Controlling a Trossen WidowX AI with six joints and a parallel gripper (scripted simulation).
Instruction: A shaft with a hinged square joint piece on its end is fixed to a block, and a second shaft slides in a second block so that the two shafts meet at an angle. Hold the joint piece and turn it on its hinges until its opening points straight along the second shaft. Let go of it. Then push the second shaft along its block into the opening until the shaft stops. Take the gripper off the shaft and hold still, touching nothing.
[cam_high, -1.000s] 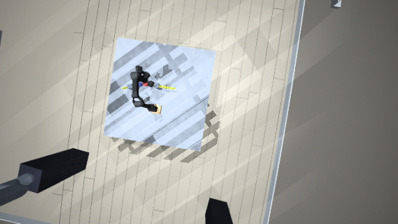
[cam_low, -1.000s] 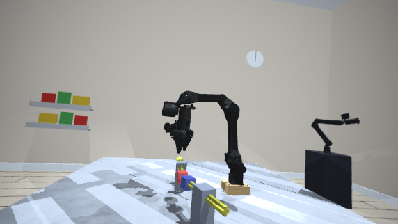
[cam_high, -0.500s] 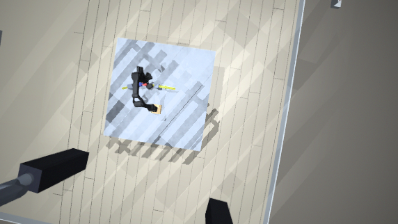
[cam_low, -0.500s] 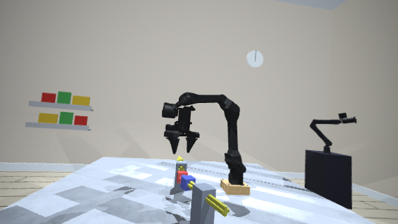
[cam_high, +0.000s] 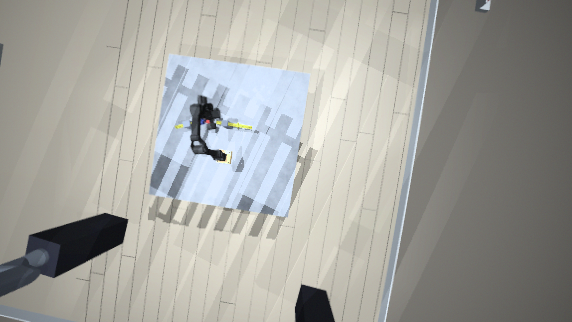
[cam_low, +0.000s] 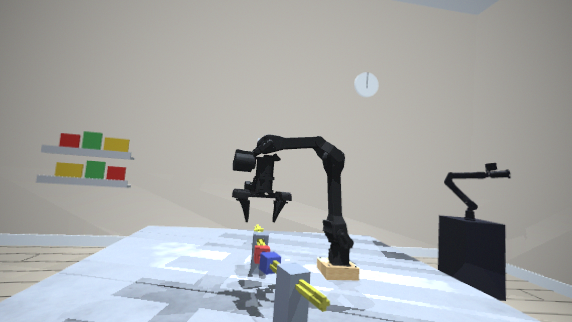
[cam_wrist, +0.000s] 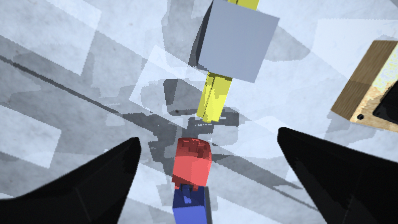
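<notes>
Now: the red joint piece 2 cm behind my gripper tip, 8 cm to the left of it and 7 cm below it.
</notes>
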